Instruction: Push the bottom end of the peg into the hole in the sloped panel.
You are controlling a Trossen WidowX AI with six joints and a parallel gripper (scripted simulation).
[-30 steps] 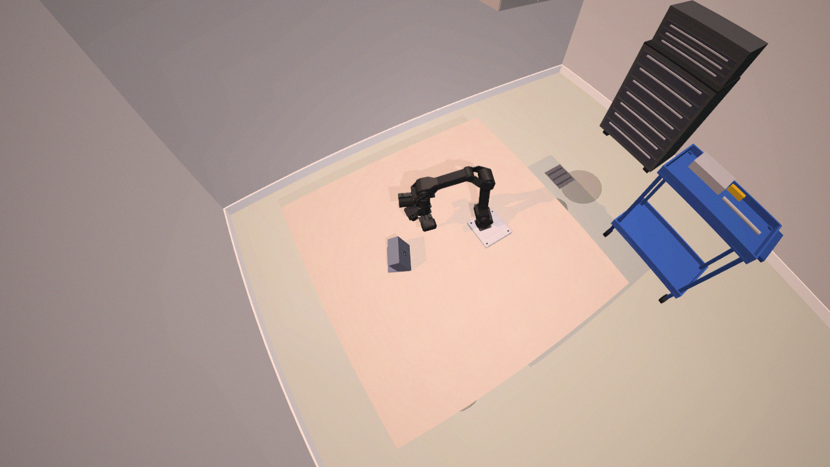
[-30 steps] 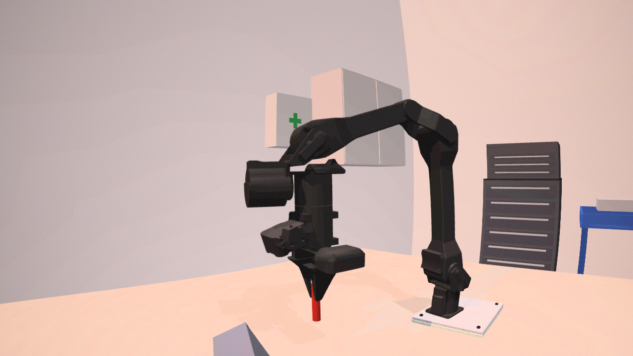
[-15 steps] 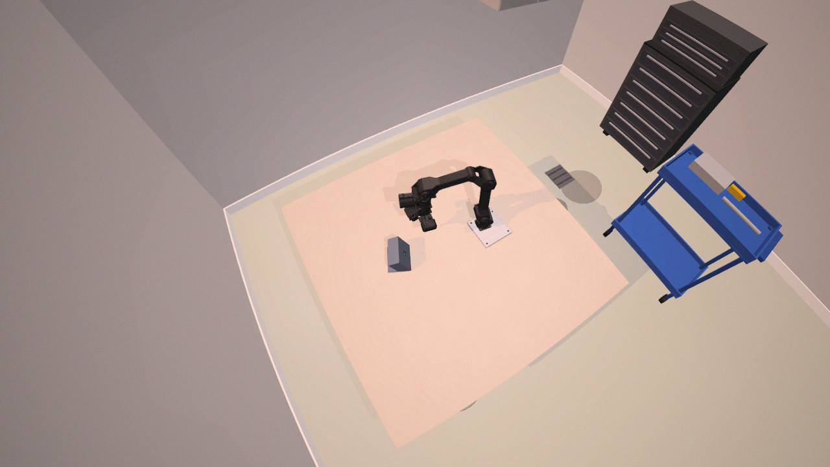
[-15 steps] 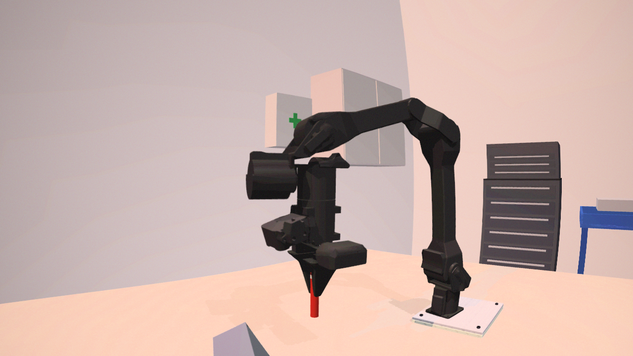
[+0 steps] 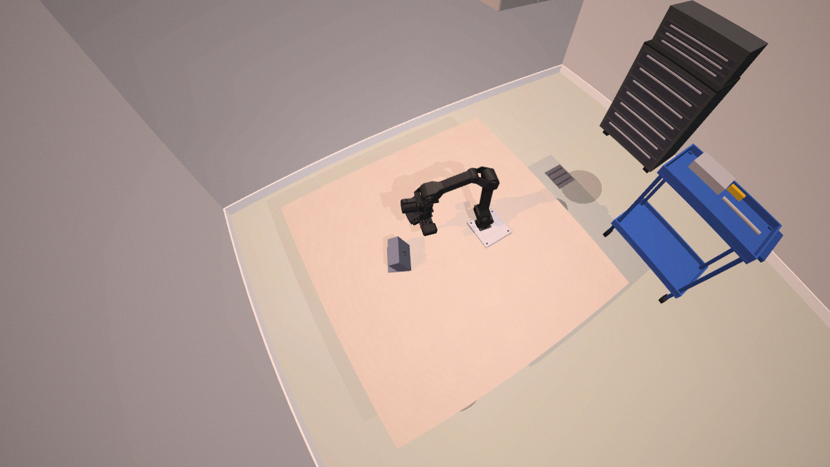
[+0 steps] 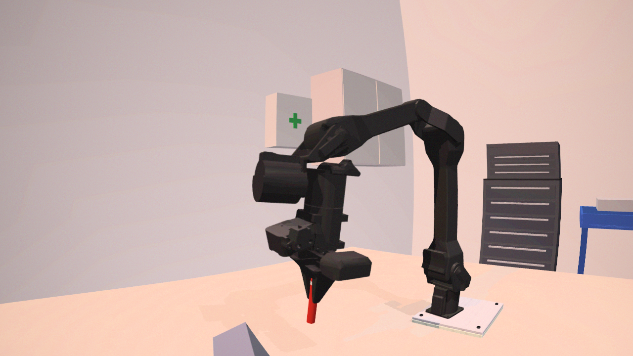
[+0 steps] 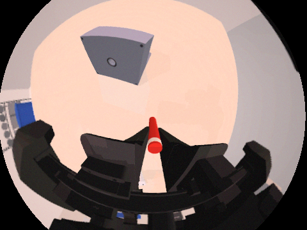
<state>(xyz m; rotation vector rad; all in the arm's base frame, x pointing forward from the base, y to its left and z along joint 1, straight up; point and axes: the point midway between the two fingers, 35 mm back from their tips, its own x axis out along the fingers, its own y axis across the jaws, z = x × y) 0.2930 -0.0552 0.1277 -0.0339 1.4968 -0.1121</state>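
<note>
The grey sloped panel lies 140 mm ahead of my gripper tip, 80 mm to the left of it and 60 mm below it. The rest, counted from my gripper tip: red peg (20 mm above).
</note>
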